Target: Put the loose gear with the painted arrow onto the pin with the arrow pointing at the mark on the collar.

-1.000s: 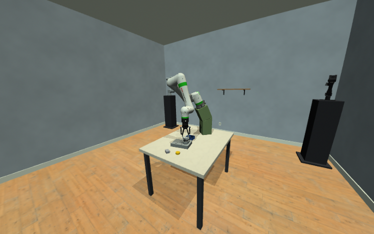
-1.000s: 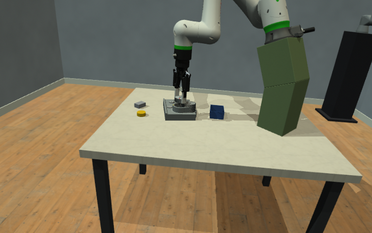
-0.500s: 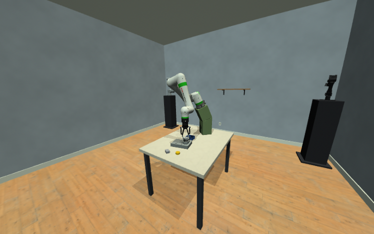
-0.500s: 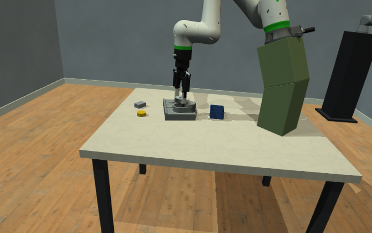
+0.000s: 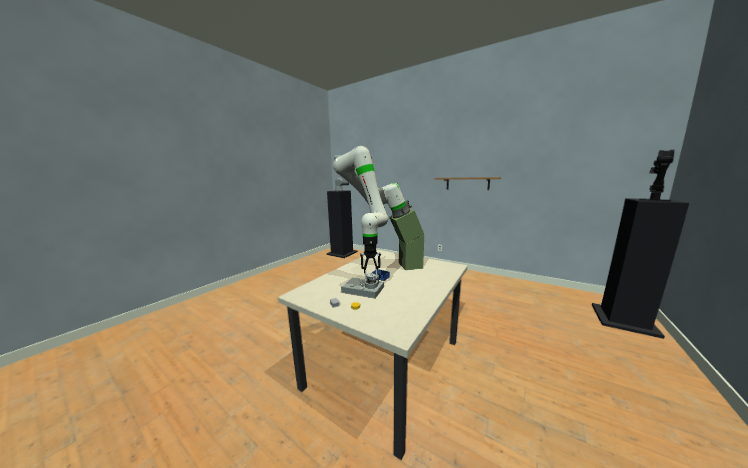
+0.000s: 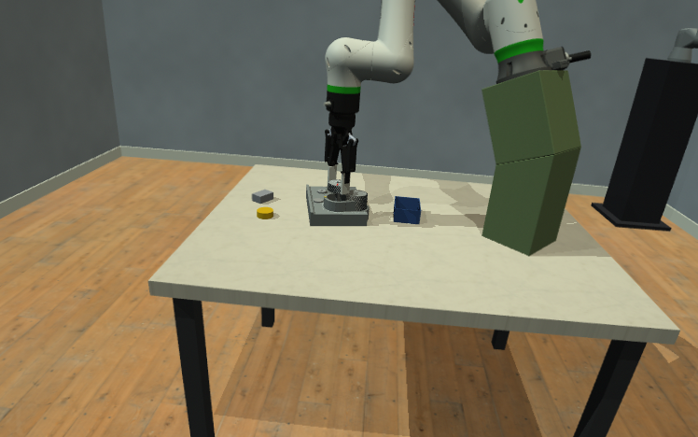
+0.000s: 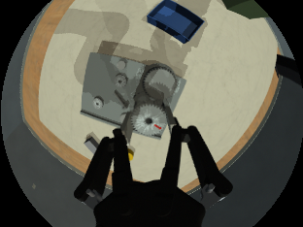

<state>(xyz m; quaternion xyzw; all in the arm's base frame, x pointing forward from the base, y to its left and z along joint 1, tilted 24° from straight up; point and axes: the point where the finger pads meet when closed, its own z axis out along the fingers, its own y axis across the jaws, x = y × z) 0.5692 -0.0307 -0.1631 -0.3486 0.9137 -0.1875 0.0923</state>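
Now: hand 20 mm above the grey gear. From my hand the other things lie so: blue bin: 220 mm behind, 60 mm to the right, 110 mm below; yellow disc: 220 mm ahead, 30 mm to the left, 110 mm below; thin pin: 30 mm ahead, 60 mm to the right, 80 mm below.
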